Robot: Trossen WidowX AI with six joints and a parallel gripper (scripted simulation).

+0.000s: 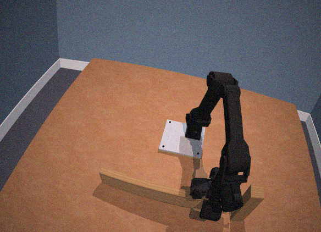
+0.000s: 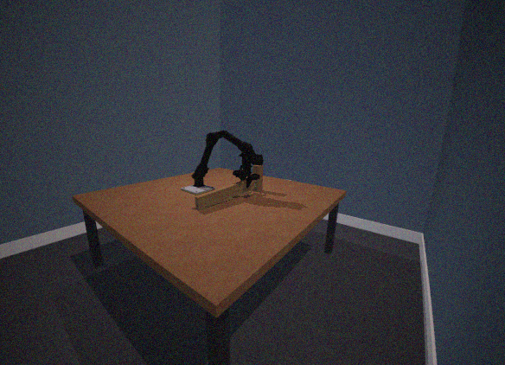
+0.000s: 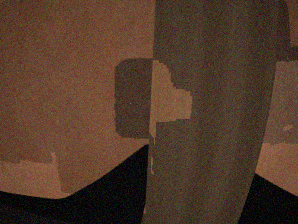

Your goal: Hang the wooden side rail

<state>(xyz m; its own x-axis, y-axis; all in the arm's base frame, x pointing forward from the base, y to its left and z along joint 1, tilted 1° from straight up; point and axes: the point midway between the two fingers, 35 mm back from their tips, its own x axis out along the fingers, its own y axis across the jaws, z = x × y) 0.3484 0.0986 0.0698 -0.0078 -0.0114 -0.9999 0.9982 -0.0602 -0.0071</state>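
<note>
The wooden headboard post is 130 mm to the left of my gripper tip and 40 mm above it.
</note>
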